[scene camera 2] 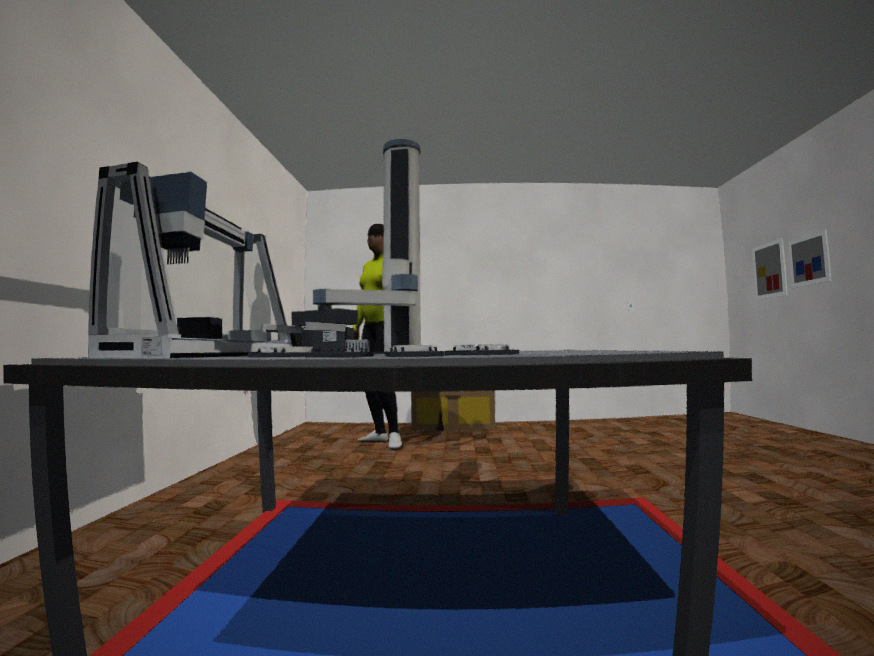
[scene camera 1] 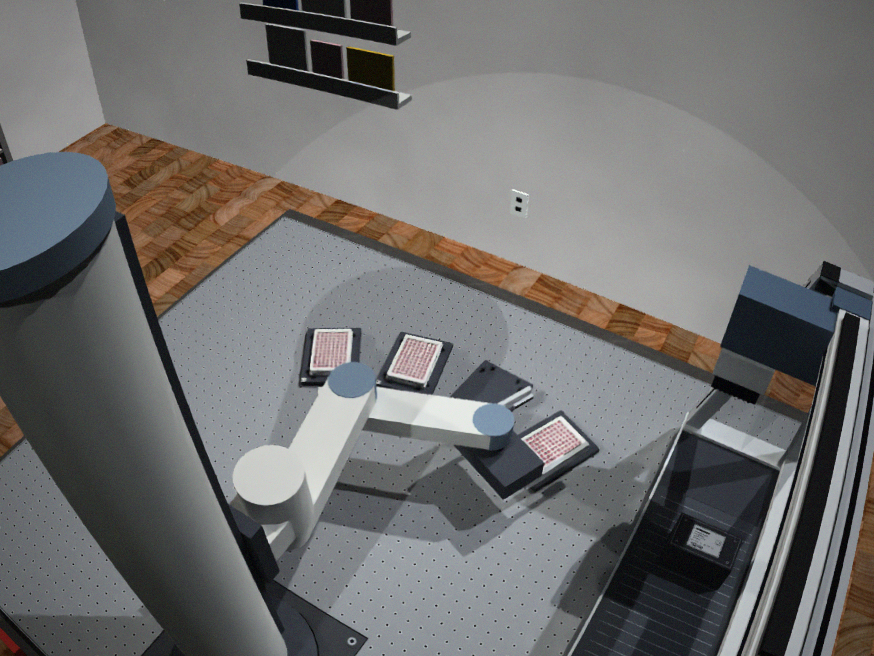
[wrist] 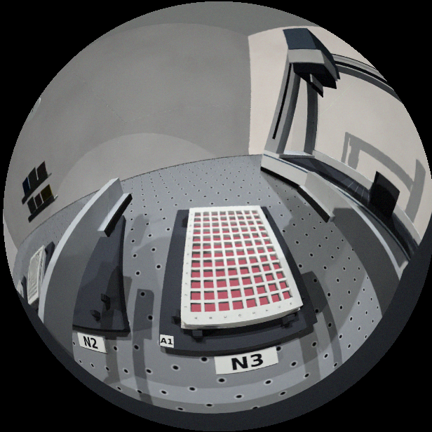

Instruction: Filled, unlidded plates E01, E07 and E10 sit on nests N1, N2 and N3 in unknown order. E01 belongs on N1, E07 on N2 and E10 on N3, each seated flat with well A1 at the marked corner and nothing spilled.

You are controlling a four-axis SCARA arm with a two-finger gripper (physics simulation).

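Frame: origin at the arm's base, x ahead, y left, z up, level; millimetres.
Seen in the pictures: gripper, between the fingertips: (scene camera 2: 283, 327) (scene camera 1: 558, 417).
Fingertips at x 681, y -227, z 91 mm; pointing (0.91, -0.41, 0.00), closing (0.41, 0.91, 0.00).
Pixels of each thing's top centre, then the offset from my fingertips to it. "pt": a spot on its surface instead.
- white plate, centre of its top: (scene camera 1: 550, 443) (scene camera 2: 286, 346) 25 mm back, 2 mm right, 52 mm down
- Nest N2, centre of its top: (scene camera 1: 488, 392) (scene camera 2: 341, 347) 33 mm ahead, 166 mm left, 56 mm down
- far left plate, centre of its top: (scene camera 1: 330, 349) (scene camera 2: 480, 344) 39 mm back, 509 mm left, 52 mm down
- second plate, centre of its top: (scene camera 1: 414, 358) (scene camera 2: 412, 345) 33 mm ahead, 341 mm left, 52 mm down
- gantry machine with a blue head, a spot on its surface: (scene camera 1: 780, 310) pt 18 mm ahead, 307 mm right, 409 mm up
- dark box, a spot on its surface: (scene camera 1: 705, 542) pt 155 mm back, 348 mm right, 42 mm up
My gripper (wrist: 217, 178) is open and empty, its fingers on either side of the plate on N3, apart from it. That white plate (scene camera 1: 554, 443) (wrist: 235, 260) with red wells lies in the dark nest N3 (wrist: 172, 280); its well A1 corner is at the A1 label. Its name is not readable, and the gripper body partly covers it in scene camera 1. Nest N2 (scene camera 1: 485, 383) (wrist: 102, 285) holds no plate. Two more filled plates, a far left plate (scene camera 1: 331, 350) and a second plate (scene camera 1: 415, 359), lie in nests left of N2; their names are unreadable.
A gantry machine with a blue head (scene camera 1: 780, 310) (wrist: 302, 40) stands at the right, with a dark box (scene camera 1: 705, 542) inside its frame. The arm's column (scene camera 1: 134, 423) (scene camera 2: 400, 211) stands on the table. A person (scene camera 2: 372, 275) stands behind the table.
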